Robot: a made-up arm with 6 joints. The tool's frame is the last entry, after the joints.
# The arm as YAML. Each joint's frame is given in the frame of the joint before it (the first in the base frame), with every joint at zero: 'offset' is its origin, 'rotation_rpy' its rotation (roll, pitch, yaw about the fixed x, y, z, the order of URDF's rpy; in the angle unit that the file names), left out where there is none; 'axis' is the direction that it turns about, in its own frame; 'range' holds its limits. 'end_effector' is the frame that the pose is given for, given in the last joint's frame.
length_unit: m
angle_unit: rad
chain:
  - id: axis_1
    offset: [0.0, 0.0, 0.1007]
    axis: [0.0, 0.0, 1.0]
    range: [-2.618, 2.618]
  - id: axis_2
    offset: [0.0, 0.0, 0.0]
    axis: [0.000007, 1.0, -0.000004]
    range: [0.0, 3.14]
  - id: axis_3
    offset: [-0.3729, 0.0, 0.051]
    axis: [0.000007, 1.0, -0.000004]
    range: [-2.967, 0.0]
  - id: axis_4
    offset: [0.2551, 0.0, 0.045]
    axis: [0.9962, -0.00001, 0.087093]
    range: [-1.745, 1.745]
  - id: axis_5
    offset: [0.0, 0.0, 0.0]
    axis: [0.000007, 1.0, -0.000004]
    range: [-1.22, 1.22]
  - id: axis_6
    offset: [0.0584, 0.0, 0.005]
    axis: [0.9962, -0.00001, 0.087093]
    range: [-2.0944, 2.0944]
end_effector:
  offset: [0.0, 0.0, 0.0]
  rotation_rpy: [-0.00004, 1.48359, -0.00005]
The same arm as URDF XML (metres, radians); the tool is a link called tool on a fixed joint. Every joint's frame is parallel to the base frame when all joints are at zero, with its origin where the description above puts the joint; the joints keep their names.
<robot name="arm">
<link name="base"/>
<link name="link1"/>
<link name="link2"/>
<link name="link3"/>
<link name="link4"/>
<link name="link5"/>
<link name="link6"/>
<link name="tool"/>
<joint name="axis_1" type="revolute"><parent link="base"/><child link="link1"/><origin xyz="0 0 0.1007" rpy="0 0 0"/><axis xyz="0 0 1"/><limit lower="-2.618" upper="2.618"/></joint>
<joint name="axis_2" type="revolute"><parent link="link1"/><child link="link2"/><origin xyz="0 0 0" rpy="0 0 0"/><axis xyz="0 1 0"/><limit lower="0" upper="3.14"/></joint>
<joint name="axis_3" type="revolute"><parent link="link2"/><child link="link3"/><origin xyz="-0.3729 0 0.051" rpy="0 0 0"/><axis xyz="0 1 0"/><limit lower="-2.967" upper="0"/></joint>
<joint name="axis_4" type="revolute"><parent link="link3"/><child link="link4"/><origin xyz="0.2551 0 0.045" rpy="0 0 0"/><axis xyz="0.9962 0 0.0871"/><limit lower="-1.745" upper="1.745"/></joint>
<joint name="axis_5" type="revolute"><parent link="link4"/><child link="link5"/><origin xyz="0 0 0" rpy="0 0 0"/><axis xyz="0 1 0"/><limit lower="-1.22" upper="1.22"/></joint>
<joint name="axis_6" type="revolute"><parent link="link5"/><child link="link6"/><origin xyz="0.0584 0 0.005" rpy="0 0 0"/><axis xyz="0.9962 0 0.0871"/><limit lower="-2.0944" upper="2.0944"/></joint>
<joint name="tool_joint" type="fixed"><parent link="link6"/><child link="tool"/><origin xyz="0 0 0" rpy="0 1.4836 -0.0001"/></joint>
</robot>

